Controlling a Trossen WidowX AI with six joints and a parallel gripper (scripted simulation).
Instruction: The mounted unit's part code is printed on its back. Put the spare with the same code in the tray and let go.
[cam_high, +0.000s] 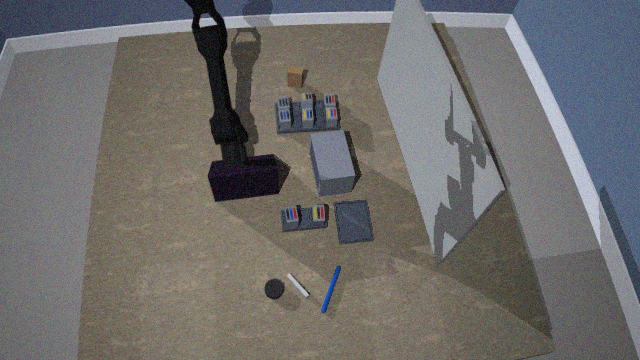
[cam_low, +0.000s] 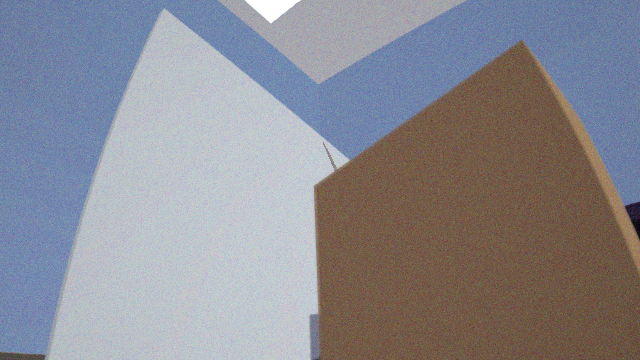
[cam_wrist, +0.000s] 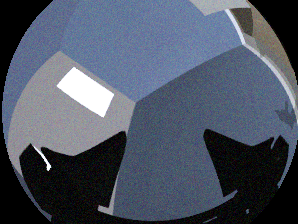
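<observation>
Right now my gripper tip is 280 mm short of the grey spare, 120 mm to the left of it and 650 mm above it. Also, from my gripper tip: grey mounted unit (250 mm ahead, 350 mm to the right, 640 mm below); tan block (170 mm ahead, 10 mm to the right, 660 mm below); tall grey panel (500 mm ahead, 340 mm to the right, 470 mm below).
</observation>
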